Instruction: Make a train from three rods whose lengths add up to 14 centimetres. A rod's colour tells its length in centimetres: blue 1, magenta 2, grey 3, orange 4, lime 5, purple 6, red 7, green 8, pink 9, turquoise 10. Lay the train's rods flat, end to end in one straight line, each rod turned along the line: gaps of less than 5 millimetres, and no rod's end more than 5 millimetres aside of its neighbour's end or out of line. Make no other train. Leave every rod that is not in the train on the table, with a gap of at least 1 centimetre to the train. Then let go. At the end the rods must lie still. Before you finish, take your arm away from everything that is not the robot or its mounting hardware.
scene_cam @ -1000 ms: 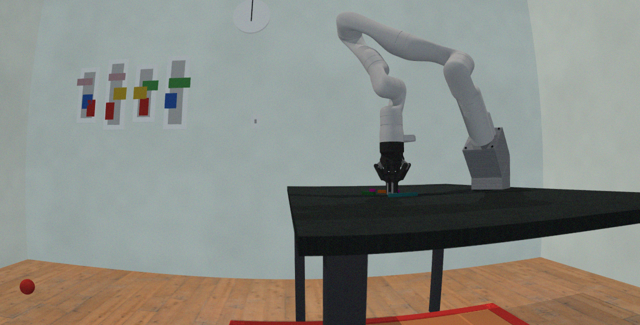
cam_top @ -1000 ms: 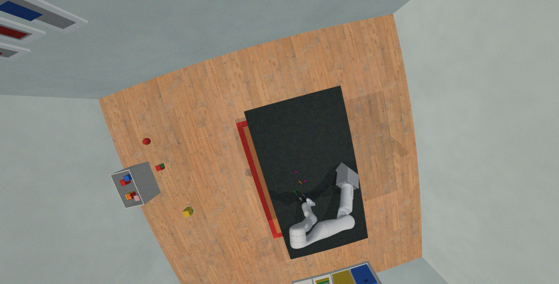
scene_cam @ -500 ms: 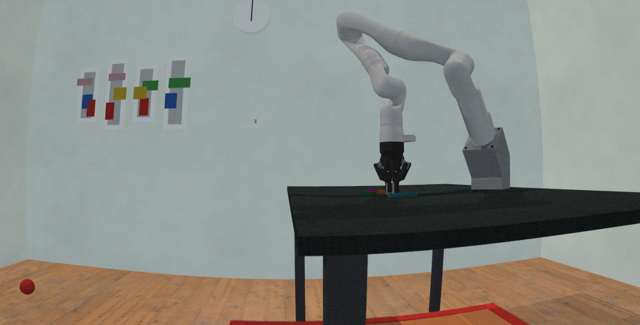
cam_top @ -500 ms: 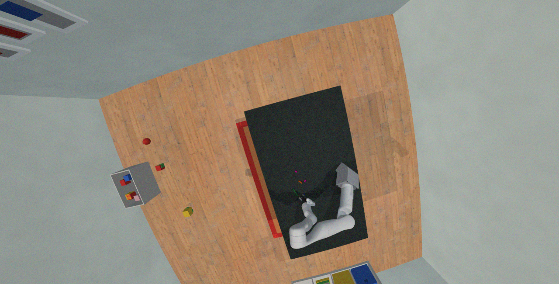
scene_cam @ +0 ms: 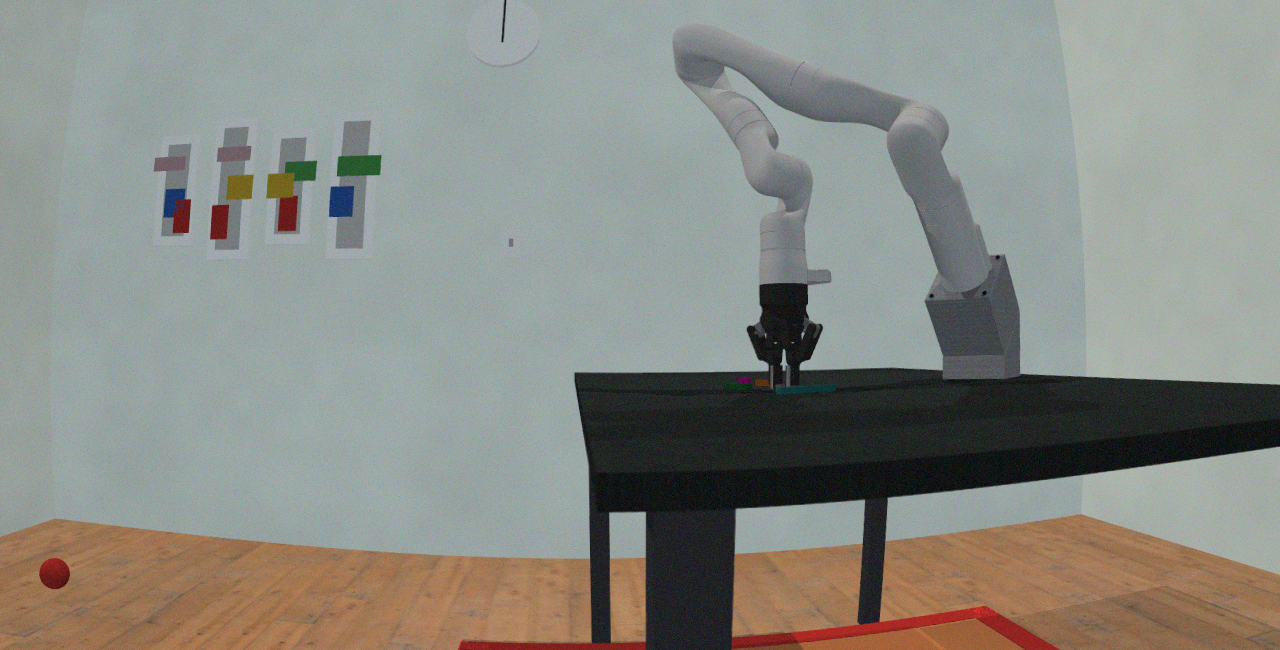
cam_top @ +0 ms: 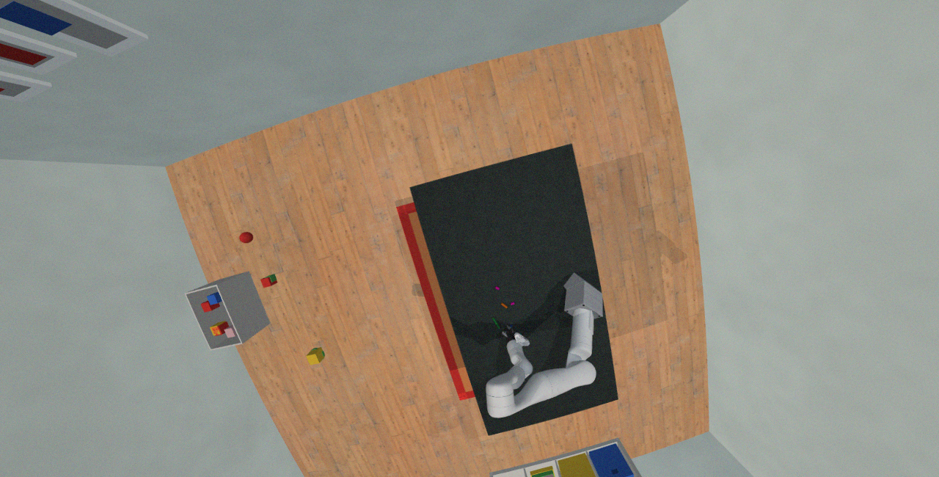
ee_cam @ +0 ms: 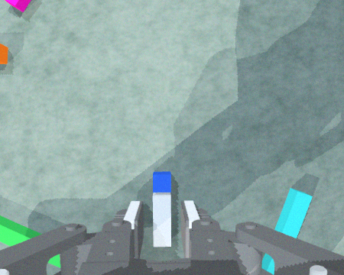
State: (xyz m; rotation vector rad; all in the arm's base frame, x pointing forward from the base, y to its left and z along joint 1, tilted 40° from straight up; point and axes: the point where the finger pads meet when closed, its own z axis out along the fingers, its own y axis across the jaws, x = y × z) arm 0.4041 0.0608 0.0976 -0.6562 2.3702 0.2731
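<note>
Now: the grey rod 20 mm below my hand. The rest, counted from my hand: green rod (60 mm ahead, 60 mm to the right, 20 mm below); then turquoise rod (20 mm behind, 70 mm to the left, 20 mm below); then small blue rod (20 mm behind, 10 mm to the right, 20 mm below).
</note>
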